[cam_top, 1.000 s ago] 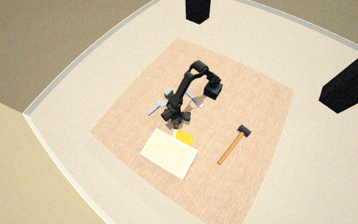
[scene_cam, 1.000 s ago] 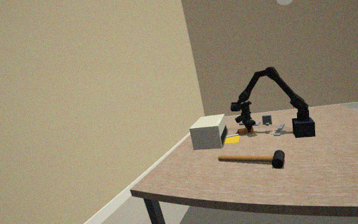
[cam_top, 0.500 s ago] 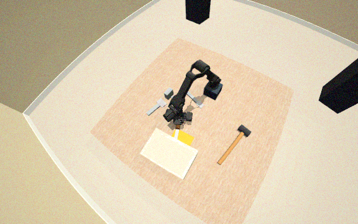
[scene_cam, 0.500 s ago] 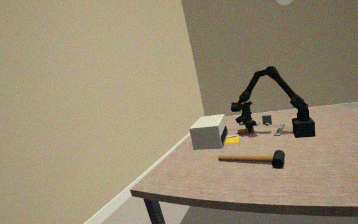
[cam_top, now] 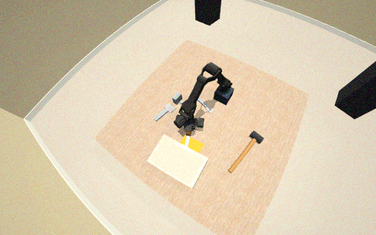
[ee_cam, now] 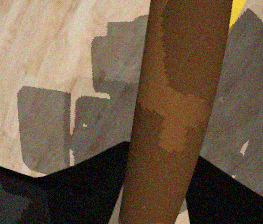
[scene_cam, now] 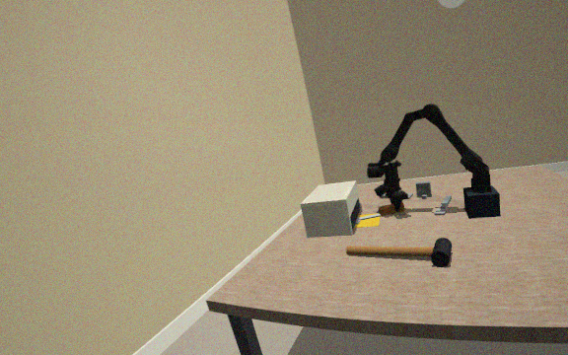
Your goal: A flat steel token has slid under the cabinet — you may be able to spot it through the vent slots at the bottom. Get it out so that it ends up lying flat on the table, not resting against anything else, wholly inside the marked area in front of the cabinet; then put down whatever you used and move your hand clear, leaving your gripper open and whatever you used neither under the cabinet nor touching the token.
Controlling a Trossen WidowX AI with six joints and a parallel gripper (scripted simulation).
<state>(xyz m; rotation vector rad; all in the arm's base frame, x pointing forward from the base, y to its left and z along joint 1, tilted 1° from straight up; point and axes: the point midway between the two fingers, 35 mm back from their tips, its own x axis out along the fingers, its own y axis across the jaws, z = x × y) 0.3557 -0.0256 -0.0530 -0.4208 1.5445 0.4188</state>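
Now: the tiny cube 110 mm behind my gripper tip and 180 mm to the right of it. Also, from my gripper tip: grey t-shaped tool (30 mm ahead, 220 mm to the right); grey flat tool (200 mm behind, 30 mm to the right); grey block (100 mm behind, 220 mm to the right, 30 mm above).
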